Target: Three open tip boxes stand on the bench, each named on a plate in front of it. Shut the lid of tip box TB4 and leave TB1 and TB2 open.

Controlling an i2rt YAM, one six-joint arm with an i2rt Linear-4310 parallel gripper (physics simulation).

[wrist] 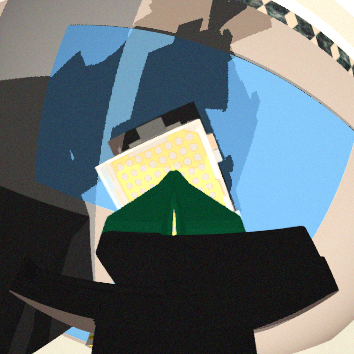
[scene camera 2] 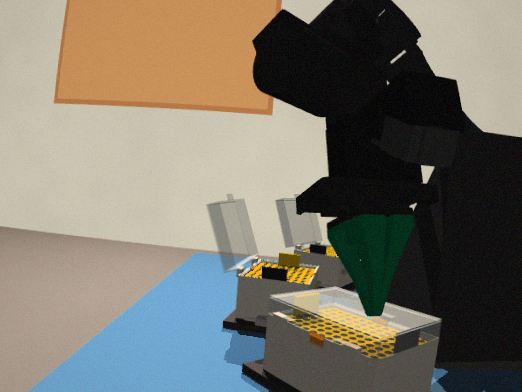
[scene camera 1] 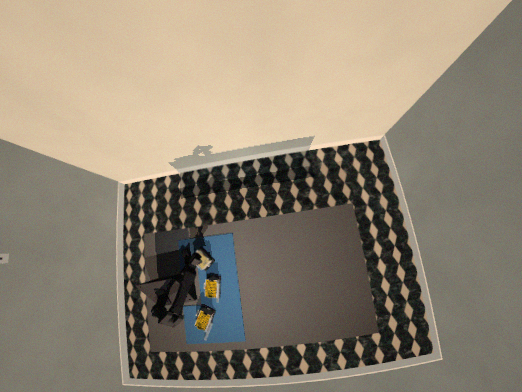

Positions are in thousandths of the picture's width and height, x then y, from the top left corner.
Labels:
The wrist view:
my gripper: 490, 501
clear lid: 527, 419
blue mat: 790, 417
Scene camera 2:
my gripper: 717, 807
clear lid: 643, 802
clear lid: 445, 585

